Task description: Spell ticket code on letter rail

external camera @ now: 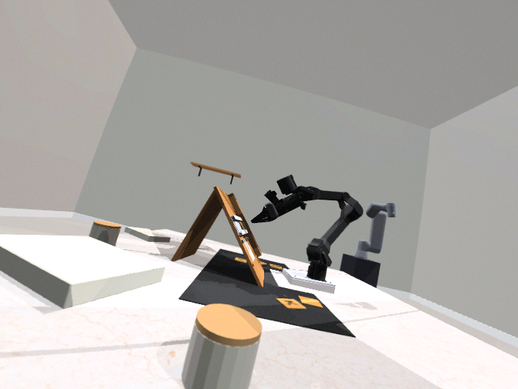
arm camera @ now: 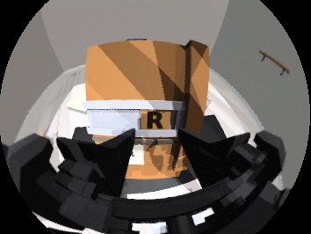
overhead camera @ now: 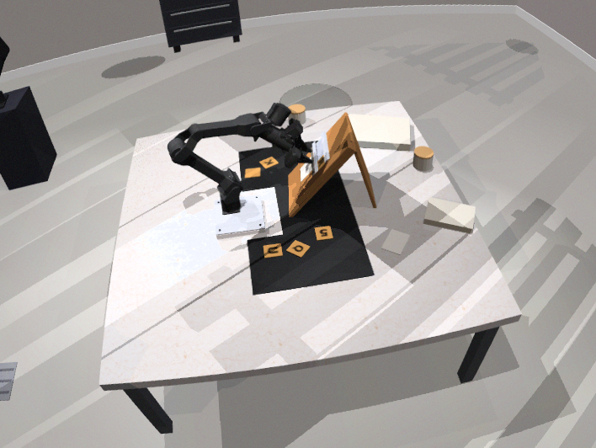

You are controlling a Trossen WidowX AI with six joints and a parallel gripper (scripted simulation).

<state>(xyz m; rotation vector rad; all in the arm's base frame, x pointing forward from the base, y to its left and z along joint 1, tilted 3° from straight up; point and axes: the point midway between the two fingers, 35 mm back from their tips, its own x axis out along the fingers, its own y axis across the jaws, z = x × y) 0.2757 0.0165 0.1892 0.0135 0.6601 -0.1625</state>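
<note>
My gripper tip is now 3 cm short of the orange letter tile, 3 cm above it and 1 cm to the left of it. The rest, counted from my gripper tip: white ticket 10 cm below, 7 cm to the left, 1 cm behind; black mat 19 cm below, 10 cm behind, 2 cm to the right; white card 29 cm to the right, 22 cm ahead, 19 cm below.
</note>
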